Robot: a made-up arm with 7 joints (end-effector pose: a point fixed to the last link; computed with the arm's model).
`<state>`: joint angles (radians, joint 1 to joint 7).
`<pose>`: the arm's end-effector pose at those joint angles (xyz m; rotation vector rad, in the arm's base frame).
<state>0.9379 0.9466 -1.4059 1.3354 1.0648 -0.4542 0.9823</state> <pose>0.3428 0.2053 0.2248 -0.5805 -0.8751 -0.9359</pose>
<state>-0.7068 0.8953 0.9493 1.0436 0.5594 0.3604 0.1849</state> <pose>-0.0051 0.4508 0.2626 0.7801 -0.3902 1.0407</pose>
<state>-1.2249 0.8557 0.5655 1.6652 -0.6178 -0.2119 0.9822</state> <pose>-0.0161 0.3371 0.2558 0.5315 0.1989 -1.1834</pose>
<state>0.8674 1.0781 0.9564 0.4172 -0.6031 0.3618 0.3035</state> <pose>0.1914 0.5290 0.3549 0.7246 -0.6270 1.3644</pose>
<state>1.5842 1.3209 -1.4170 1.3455 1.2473 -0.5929 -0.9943</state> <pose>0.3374 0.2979 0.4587 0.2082 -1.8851 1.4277</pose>
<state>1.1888 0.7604 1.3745 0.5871 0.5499 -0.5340 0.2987</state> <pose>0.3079 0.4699 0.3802 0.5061 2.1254 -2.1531</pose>
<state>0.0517 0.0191 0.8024 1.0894 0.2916 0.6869 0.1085</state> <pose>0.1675 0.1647 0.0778 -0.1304 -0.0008 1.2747</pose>
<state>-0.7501 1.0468 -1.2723 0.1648 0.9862 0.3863 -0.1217</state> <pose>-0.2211 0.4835 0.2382 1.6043 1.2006 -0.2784</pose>
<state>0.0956 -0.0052 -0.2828 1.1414 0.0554 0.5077 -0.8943</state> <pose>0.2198 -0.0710 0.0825 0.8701 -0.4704 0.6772</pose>
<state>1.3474 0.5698 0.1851 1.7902 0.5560 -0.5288 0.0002</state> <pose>0.2575 0.1758 0.6259 0.5590 2.8871 -0.4027</pose>
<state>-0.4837 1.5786 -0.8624 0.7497 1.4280 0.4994 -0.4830</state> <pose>0.0197 0.5080 0.2849 1.6897 0.5239 0.6019</pose>
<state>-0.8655 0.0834 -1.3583 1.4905 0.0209 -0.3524 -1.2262</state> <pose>-0.2549 -0.1903 0.2371 0.0013 -0.2711 0.5214</pose>
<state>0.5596 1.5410 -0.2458 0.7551 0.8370 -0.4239 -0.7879</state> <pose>0.1909 0.5261 0.4437 1.3153 -1.7573 1.5444</pose>
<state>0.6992 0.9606 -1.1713 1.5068 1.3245 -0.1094 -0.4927</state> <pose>0.2734 0.1460 0.2232 0.0514 -0.7940 0.5293</pose>
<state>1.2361 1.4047 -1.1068 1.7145 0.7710 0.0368 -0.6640</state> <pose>0.2729 0.2552 0.4239 0.7345 -1.6951 0.5167</pose>
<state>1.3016 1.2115 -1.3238 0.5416 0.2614 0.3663 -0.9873</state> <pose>0.2941 0.4847 0.3540 2.3051 -0.8475 0.8388</pose>
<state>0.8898 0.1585 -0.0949 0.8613 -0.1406 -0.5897 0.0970</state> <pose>0.4697 0.0761 0.2742 0.0791 -1.9177 0.1803</pose>
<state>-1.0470 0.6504 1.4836 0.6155 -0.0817 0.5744 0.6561</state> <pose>-0.2725 0.4318 0.2875 0.7523 0.5359 1.3491</pose>
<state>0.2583 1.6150 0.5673 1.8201 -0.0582 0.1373 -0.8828</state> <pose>0.1808 0.2968 0.5913 -1.5605 2.4406 -0.7259</pose>
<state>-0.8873 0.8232 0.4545 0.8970 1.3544 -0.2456 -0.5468</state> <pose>-0.0778 0.3939 0.1527 1.0562 -0.3671 1.7460</pose>
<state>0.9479 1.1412 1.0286 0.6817 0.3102 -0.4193 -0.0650</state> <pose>0.1638 0.5405 0.4504 0.4938 -2.1714 2.0250</pose>
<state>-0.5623 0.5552 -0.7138 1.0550 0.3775 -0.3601 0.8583</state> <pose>-0.1177 0.1511 0.0088 -0.6215 0.0630 -0.5110</pose>
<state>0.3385 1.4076 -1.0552 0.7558 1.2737 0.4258 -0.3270</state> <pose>0.1398 0.4738 0.2539 1.2052 0.0263 0.8373</pose>
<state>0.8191 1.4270 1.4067 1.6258 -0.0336 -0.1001 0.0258</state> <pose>-0.0759 0.3757 0.6022 -1.2439 2.0721 -1.1632</pose>
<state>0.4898 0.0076 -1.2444 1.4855 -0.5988 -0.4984 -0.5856</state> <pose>0.2116 -0.1929 0.1779 -0.5665 -2.1742 -0.4433</pose>
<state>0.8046 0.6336 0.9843 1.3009 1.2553 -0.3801 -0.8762</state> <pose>0.2328 0.3769 0.4538 1.1844 1.1841 -2.4397</pose>
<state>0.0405 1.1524 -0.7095 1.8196 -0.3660 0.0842 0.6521</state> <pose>0.1720 0.2116 0.2268 0.5713 -0.5441 -1.3544</pose>
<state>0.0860 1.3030 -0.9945 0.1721 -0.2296 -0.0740 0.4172</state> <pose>0.0136 0.5712 0.2905 1.3036 0.7610 -0.6416</pose>
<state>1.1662 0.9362 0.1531 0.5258 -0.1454 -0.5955 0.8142</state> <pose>0.3273 0.4804 0.4173 0.7183 -1.5944 -0.0068</pose>
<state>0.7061 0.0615 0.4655 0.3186 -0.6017 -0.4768 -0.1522</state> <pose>0.3785 0.0716 0.0641 0.3992 -1.0941 0.5636</pose>
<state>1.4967 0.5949 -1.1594 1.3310 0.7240 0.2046 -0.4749</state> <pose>0.4136 0.0474 0.4760 0.3118 -1.6950 0.2094</pose>
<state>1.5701 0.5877 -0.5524 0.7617 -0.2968 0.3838 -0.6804</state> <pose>0.4711 0.2186 0.5518 1.4437 -1.6685 1.1145</pose>
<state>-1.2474 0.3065 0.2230 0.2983 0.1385 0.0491 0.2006</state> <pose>-0.4655 0.1848 0.2565 0.7262 1.3000 0.3845</pose>
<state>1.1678 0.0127 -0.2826 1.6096 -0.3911 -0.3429 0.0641</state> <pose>0.3650 -0.0395 0.5300 0.0379 -2.7399 -0.0641</pose>
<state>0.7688 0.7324 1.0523 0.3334 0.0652 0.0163 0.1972</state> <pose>0.2934 0.4202 0.2095 0.0367 -0.9537 1.6099</pose>
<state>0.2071 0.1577 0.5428 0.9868 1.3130 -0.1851 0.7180</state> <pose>0.2541 0.1750 0.0862 -1.0330 -1.3514 1.3004</pose>
